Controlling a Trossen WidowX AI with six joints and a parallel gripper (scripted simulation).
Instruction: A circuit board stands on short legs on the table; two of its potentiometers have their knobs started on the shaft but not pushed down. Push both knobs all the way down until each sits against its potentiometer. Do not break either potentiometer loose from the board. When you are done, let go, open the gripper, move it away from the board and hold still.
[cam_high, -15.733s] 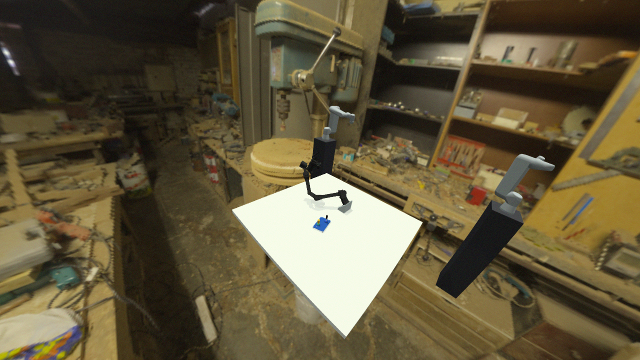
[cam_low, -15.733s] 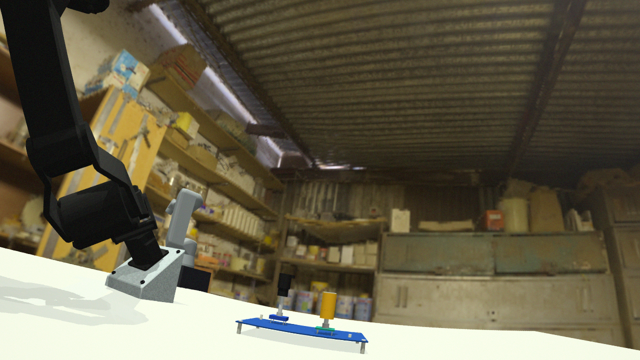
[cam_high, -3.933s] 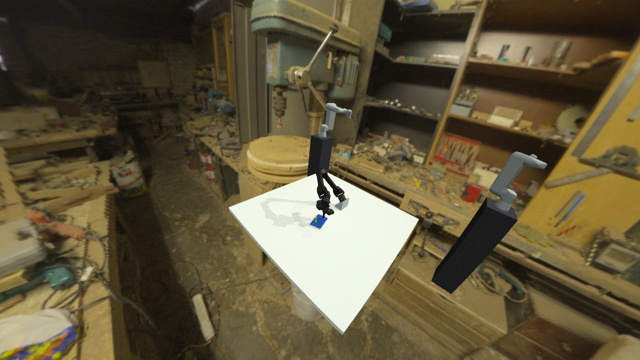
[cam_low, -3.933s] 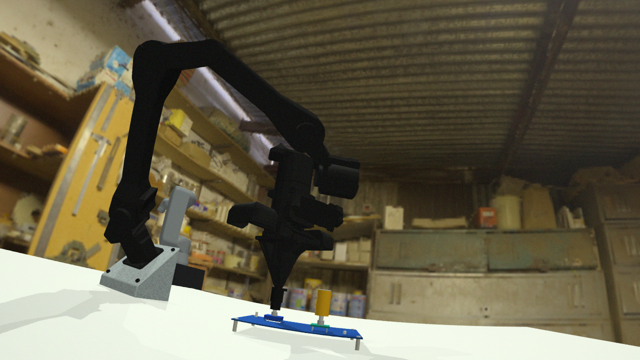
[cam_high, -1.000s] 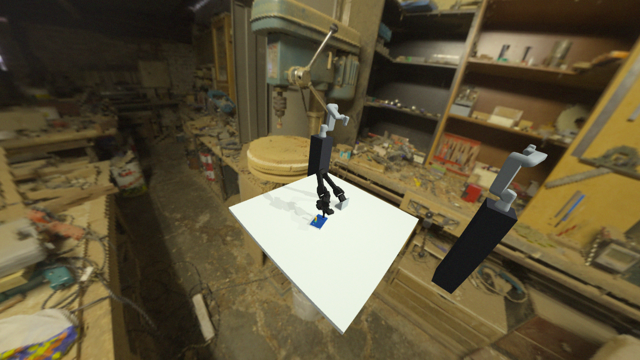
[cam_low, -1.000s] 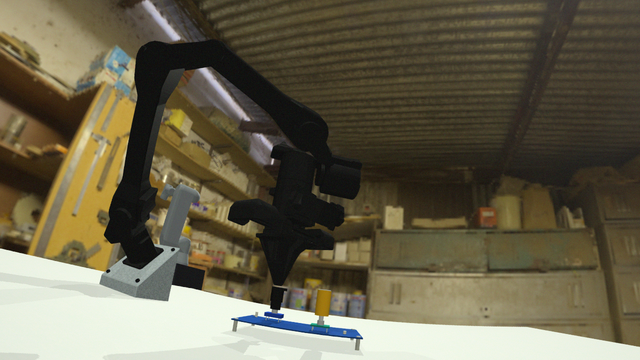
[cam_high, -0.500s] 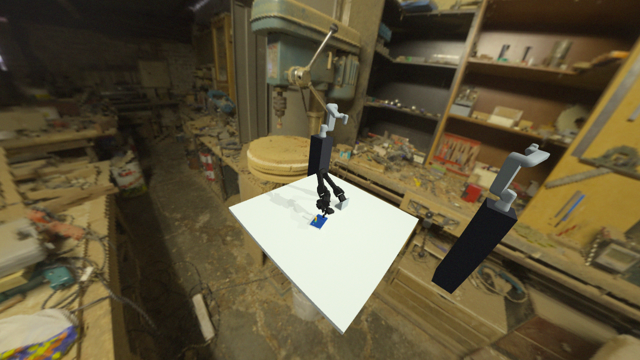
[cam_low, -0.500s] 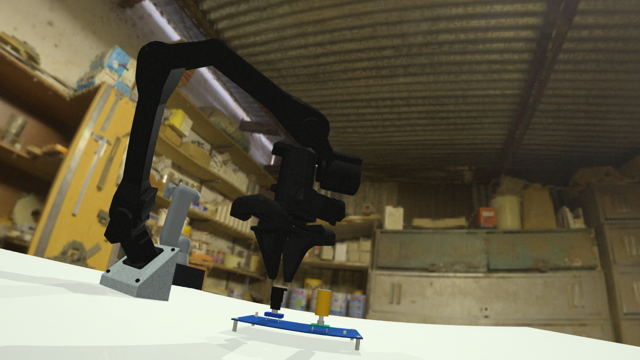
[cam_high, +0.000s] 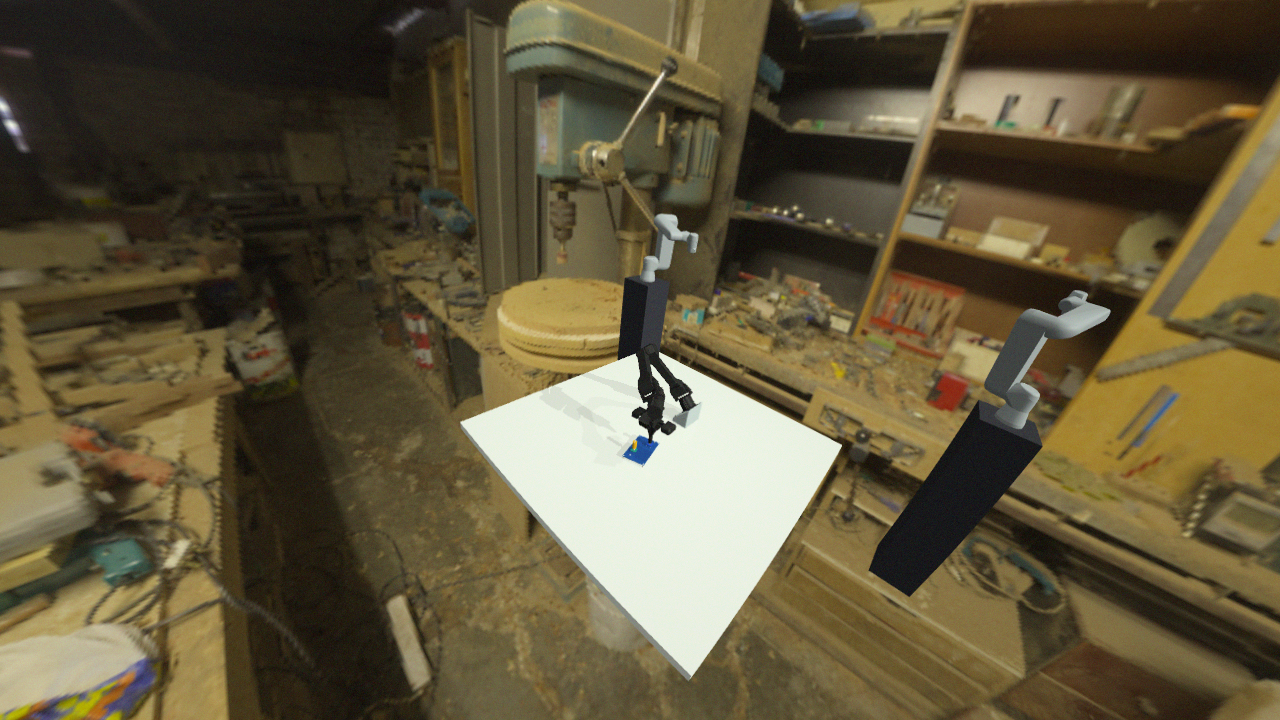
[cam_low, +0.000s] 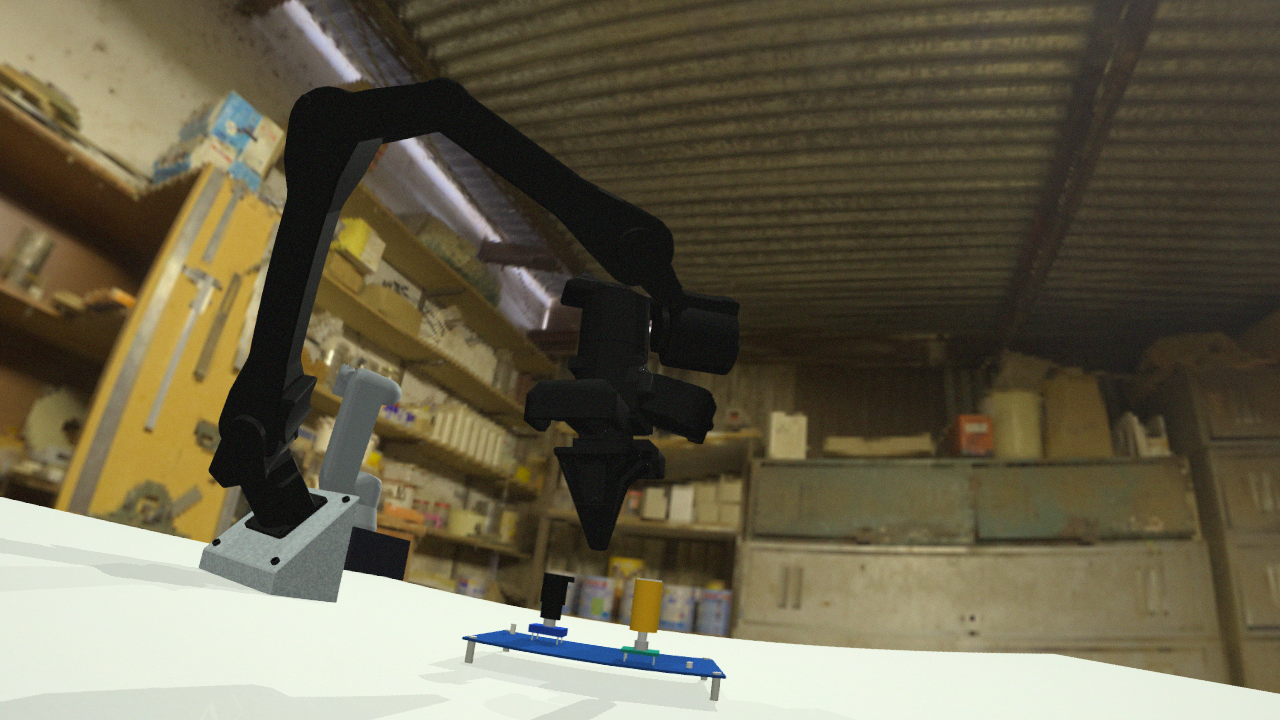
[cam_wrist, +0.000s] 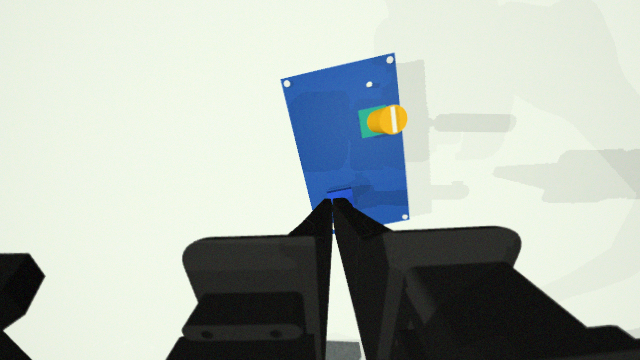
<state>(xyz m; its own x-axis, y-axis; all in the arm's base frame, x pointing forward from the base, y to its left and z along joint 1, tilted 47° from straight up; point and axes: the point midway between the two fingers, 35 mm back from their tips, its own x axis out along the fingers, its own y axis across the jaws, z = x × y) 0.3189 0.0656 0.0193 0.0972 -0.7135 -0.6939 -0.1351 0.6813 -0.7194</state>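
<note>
Now: the black knob 2 cm behind my gripper tip, 2 cm to the right of it and 4 cm below it. Also, from my gripper tip: yellow knob (5 cm ahead, 3 cm to the right, 3 cm below).
</note>
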